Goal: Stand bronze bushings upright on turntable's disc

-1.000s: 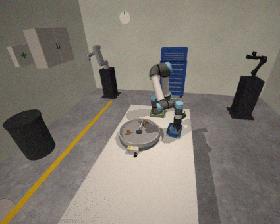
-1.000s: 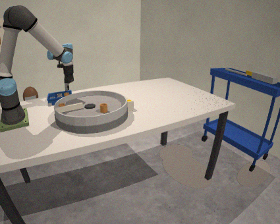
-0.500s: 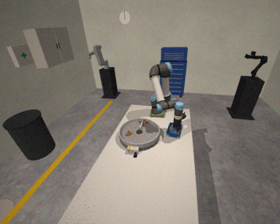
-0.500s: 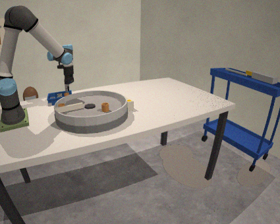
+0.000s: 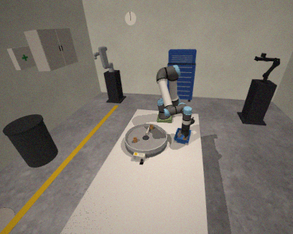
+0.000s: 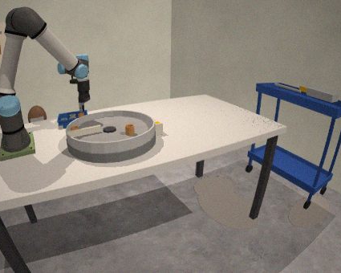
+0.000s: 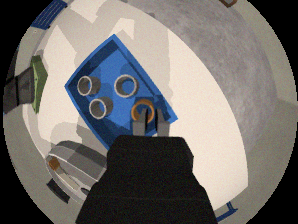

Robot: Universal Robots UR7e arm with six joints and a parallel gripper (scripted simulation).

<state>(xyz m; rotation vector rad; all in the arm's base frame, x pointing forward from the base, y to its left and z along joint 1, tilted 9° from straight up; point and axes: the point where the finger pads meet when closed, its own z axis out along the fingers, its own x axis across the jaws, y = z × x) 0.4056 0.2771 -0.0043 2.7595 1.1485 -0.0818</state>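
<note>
My gripper is now 7 cm past the blue crate, 5 cm above it and 3 cm to the left of it. Round my hand: grey turntable: 39 cm to the right, 7 cm ahead, 2 cm below.
</note>
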